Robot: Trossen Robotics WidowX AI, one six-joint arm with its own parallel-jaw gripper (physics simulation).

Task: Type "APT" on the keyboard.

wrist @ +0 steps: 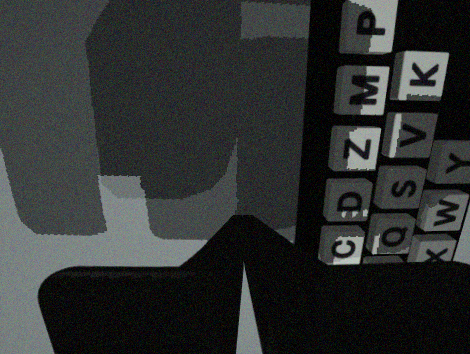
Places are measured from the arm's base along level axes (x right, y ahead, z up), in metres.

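Pixels of known places: gripper, between the fingertips: [242, 225].
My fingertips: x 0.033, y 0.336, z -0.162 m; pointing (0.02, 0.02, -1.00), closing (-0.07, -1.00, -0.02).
Observation:
Ahead of a thing's pixels: the offset from my fingertips to its top centre. Level surfaces: height alone.
The black keyboard @(dx -0.014, dy -0.055, dz +0.018 m) [315, 100] with pale square keys runs along the right side of the wrist view, its letters turned sideways. The P key @(dx +0.072, dy -0.042, dz +0.018 m) [372, 25] is at the top edge of the view, partly in shadow and partly cut off. The A and T keys do not show among the readable letters. My gripper [242, 225] is shut and empty, its black fingertips meeting low in the middle of the view, left of the keyboard and beside the C key @(dx -0.004, dy -0.037, dz +0.018 m) [342, 247]. How high the tips are above the surface I cannot tell. The fingers hide the keyboard's lower part.
Below P in the same row are the M @(dx +0.053, dy -0.041, dz +0.018 m) [365, 90], Z @(dx +0.034, dy -0.040, dz +0.018 m) [356, 148] and D @(dx +0.015, dy -0.038, dz +0.018 m) [350, 201] keys. K @(dx +0.056, dy -0.060, dz +0.018 m) [424, 76], V @(dx +0.037, dy -0.059, dz +0.018 m) [412, 136], S @(dx +0.019, dy -0.058, dz +0.018 m) [403, 189] and Q @(dx +0.000, dy -0.056, dz +0.018 m) [394, 236] stand in the row beside them, with Y, W and X farther right. Broad dark shadows cover the pale table @(dz +0.000 m) [55, 252] on the left.

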